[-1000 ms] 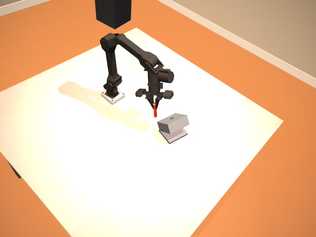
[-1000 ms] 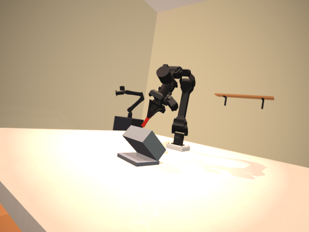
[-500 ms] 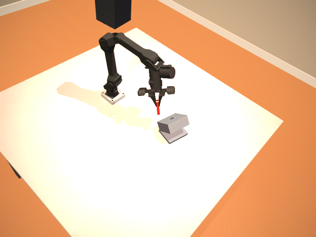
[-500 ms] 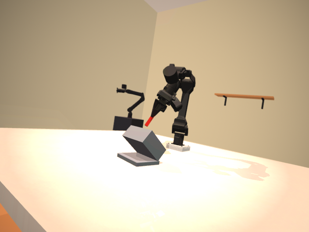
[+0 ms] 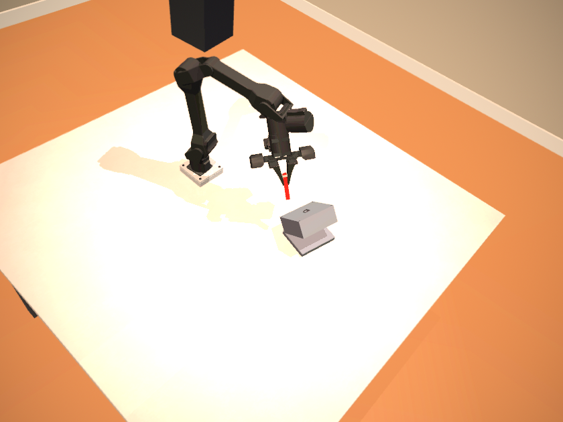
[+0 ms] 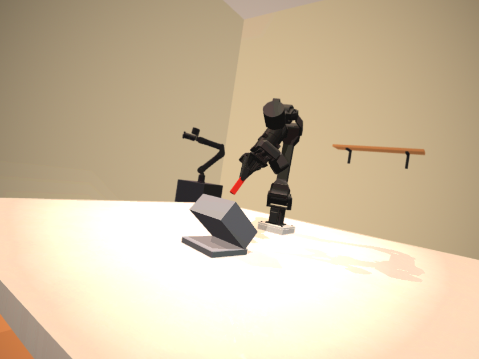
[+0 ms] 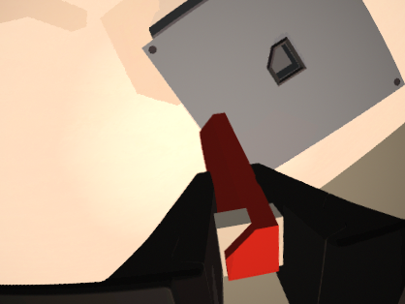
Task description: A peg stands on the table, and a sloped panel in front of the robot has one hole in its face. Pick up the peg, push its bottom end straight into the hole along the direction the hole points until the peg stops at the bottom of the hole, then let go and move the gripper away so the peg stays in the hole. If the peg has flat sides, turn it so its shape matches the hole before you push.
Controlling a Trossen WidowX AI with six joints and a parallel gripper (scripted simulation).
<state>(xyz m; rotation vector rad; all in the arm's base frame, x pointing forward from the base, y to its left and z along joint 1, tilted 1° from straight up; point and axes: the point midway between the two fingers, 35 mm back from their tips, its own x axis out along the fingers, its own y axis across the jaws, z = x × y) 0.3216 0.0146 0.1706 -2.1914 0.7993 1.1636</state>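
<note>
The grey sloped panel lies 100 mm below my gripper tip, 90 mm ahead of it and 10 mm to the left of it. Round my gripper tip: grey base plate (170 mm below, 110 mm ahead, 10 mm to the left); red peg (10 mm behind, 10 mm above).
</note>
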